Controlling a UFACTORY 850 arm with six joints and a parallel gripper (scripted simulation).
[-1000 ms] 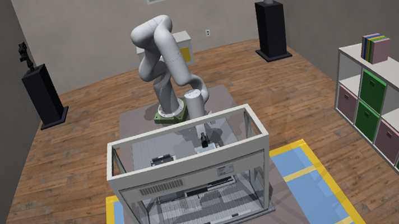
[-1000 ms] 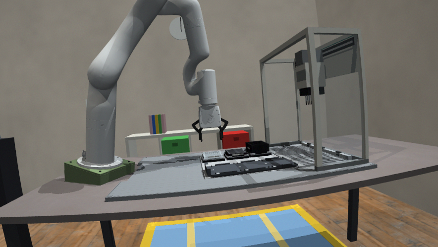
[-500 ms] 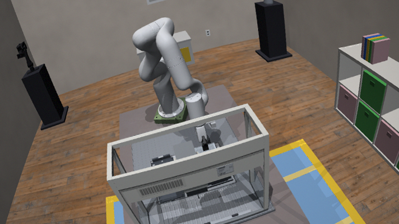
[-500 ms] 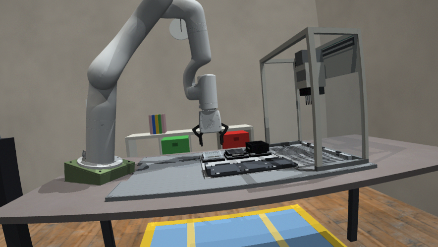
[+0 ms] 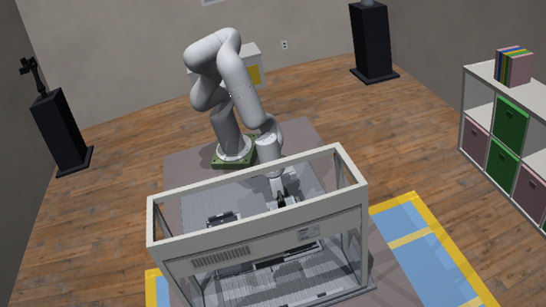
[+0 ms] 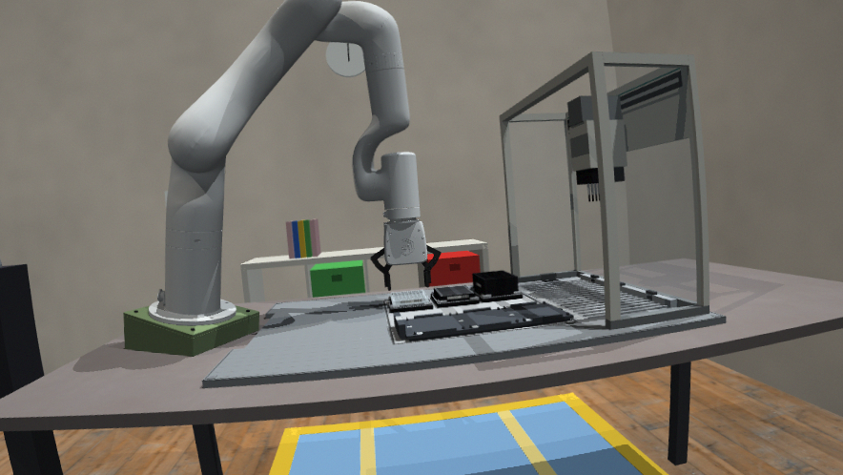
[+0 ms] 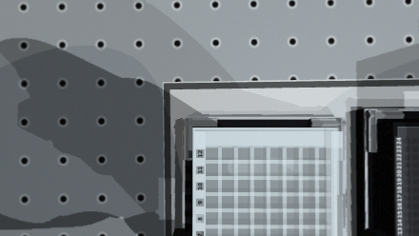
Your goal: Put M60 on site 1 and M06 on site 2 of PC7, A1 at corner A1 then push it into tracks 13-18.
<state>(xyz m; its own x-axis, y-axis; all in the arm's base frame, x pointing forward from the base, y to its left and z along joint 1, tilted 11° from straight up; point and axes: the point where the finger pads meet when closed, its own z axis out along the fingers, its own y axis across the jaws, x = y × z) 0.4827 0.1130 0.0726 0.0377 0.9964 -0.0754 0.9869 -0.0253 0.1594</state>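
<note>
Now: hand 30 mm above the 96-well plate M06. Round my hand: nest S2 (110 mm ahead, 50 mm below); then nest S1 (50 mm below); then carrier PC7 (260 mm to the right, 110 mm ahead, 40 mm below).
</note>
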